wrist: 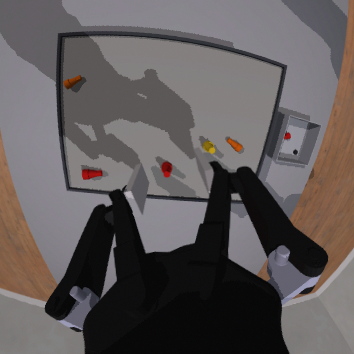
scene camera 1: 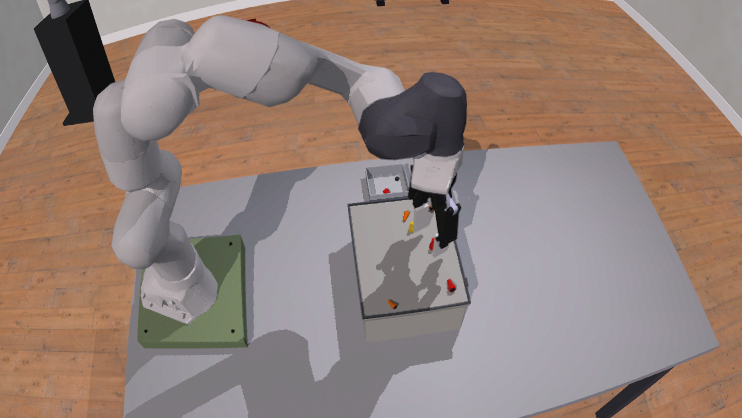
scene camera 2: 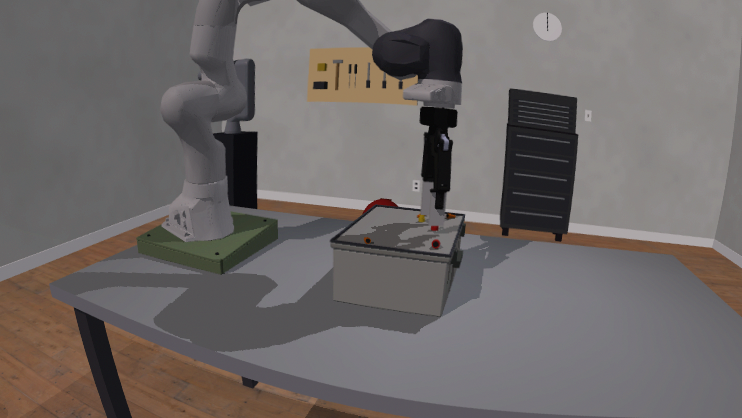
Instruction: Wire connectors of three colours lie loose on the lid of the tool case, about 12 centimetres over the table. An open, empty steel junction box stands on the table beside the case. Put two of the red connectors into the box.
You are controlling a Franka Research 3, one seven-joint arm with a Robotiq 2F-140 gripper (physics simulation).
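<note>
My gripper (scene camera 1: 432, 233) (scene camera 2: 432, 207) (wrist: 169, 165) is open, pointing down low over the tool case lid (scene camera 1: 371, 233) (scene camera 2: 394, 213) (wrist: 240, 90). Nothing is between its fingers in grip. A red connector (scene camera 1: 431, 244) (scene camera 2: 434, 227) (wrist: 166, 169) lies on the lid, between the two fingertips in the wrist view. A second red connector (scene camera 1: 451, 285) (scene camera 2: 435, 243) (wrist: 91, 174) lies near a lid corner, outside the fingers. A third red connector (scene camera 1: 386, 191) (wrist: 287, 135) lies inside the steel junction box (scene camera 1: 370, 182) (wrist: 311, 142), which stands beside the case and does not show in scene camera 2.
A yellow connector (scene camera 1: 410, 227) (scene camera 2: 421, 218) (wrist: 209, 147) lies near one fingertip, with an orange one (scene camera 1: 406, 215) (wrist: 234, 145) beside it. Another orange connector (scene camera 1: 393, 304) (scene camera 2: 367, 240) (wrist: 72, 81) lies at a far lid corner. A further orange one (scene camera 2: 451, 216) is partly hidden by the gripper in scene camera 1.
</note>
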